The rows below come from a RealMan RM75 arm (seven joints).
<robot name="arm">
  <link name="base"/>
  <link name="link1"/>
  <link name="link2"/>
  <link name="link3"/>
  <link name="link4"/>
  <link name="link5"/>
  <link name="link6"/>
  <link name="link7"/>
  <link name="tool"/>
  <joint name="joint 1" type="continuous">
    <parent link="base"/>
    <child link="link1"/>
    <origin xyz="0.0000 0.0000 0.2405"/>
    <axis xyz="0 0 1"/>
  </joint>
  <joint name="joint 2" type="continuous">
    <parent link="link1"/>
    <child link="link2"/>
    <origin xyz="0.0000 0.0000 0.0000" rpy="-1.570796 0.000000 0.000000"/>
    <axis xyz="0 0 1"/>
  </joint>
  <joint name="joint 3" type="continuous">
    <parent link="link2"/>
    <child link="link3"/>
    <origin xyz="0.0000 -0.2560 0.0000" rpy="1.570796 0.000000 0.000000"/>
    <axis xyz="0 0 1"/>
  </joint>
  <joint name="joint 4" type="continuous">
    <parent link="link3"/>
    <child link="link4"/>
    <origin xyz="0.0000 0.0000 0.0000" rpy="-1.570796 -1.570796 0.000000"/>
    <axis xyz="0 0 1"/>
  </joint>
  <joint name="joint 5" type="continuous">
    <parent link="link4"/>
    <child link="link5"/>
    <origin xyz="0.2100 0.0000 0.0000" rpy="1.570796 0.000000 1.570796"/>
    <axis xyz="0 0 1"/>
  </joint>
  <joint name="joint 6" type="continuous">
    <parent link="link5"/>
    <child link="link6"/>
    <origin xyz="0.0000 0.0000 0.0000" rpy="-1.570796 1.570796 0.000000"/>
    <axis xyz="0 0 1"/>
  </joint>
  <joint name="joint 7" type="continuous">
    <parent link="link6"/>
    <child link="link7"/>
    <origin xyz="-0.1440 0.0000 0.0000" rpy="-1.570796 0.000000 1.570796"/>
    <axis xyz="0 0 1"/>
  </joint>
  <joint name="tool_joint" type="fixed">
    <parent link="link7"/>
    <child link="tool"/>
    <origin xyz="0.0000 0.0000 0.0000" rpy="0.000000 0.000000 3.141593"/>
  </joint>
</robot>
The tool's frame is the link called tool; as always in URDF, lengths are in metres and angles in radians. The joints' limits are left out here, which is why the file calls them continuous.
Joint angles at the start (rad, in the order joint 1, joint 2, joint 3, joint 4, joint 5, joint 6, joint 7): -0.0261, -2.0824, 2.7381, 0.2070, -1.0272, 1.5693, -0.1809
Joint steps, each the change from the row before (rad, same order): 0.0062, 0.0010, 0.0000, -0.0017, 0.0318, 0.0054, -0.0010; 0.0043, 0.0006, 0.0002, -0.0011, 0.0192, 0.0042, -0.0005; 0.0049, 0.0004, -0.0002, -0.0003, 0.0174, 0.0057, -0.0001; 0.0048, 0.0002, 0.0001, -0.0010, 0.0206, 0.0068, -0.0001; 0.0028, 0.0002, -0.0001, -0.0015, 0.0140, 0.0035, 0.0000; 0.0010, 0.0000, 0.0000, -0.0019, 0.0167, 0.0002, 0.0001; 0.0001, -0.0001, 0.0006, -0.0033, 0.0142, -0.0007, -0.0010; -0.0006, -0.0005, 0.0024, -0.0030, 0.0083, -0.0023, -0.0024; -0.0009, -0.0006, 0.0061, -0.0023, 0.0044, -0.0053, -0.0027; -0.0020, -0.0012, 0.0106, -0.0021, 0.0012, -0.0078, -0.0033
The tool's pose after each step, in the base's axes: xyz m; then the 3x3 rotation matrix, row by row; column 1 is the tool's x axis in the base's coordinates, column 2 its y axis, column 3 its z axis. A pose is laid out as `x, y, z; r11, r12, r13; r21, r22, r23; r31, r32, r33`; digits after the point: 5 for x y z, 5 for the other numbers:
-0.35459, 0.16508, -0.03143; 0.63545, 0.74640, 0.19769; -0.06295, -0.20510, 0.97671; 0.76957, -0.63310, -0.08335
-0.35349, 0.16286, -0.03286; 0.63639, 0.74276, 0.20813; -0.06027, -0.22111, 0.97338; 0.76901, -0.63199, -0.09595
-0.35230, 0.16051, -0.03404; 0.63648, 0.73982, 0.21811; -0.05943, -0.23490, 0.97020; 0.76900, -0.63047, -0.10554
-0.35076, 0.15797, -0.03552; 0.63664, 0.73582, 0.23078; -0.05872, -0.25214, 0.96591; 0.76892, -0.62849, -0.11732
-0.34994, 0.15634, -0.03651; 0.63761, 0.73251, 0.23849; -0.05722, -0.26370, 0.96291; 0.76823, -0.62761, -0.12622
-0.34900, 0.15524, -0.03814; 0.63951, 0.72806, 0.24688; -0.05308, -0.27855, 0.95895; 0.76695, -0.62637, -0.13949
-0.34844, 0.15438, -0.03958; 0.64165, 0.72389, 0.25350; -0.04809, -0.29189, 0.95524; 0.76549, -0.62513, -0.15248
-0.34816, 0.15388, -0.04093; 0.64245, 0.72194, 0.25702; -0.04215, -0.30159, 0.95251; 0.76517, -0.62277, -0.16332
-0.34806, 0.15345, -0.04272; 0.64306, 0.72096, 0.25824; -0.03316, -0.31068, 0.94994; 0.76510, -0.61943, -0.17587
-0.34781, 0.15322, -0.04520; 0.64313, 0.72064, 0.25896; -0.02144, -0.32111, 0.94680; 0.76545, -0.61447, -0.19107

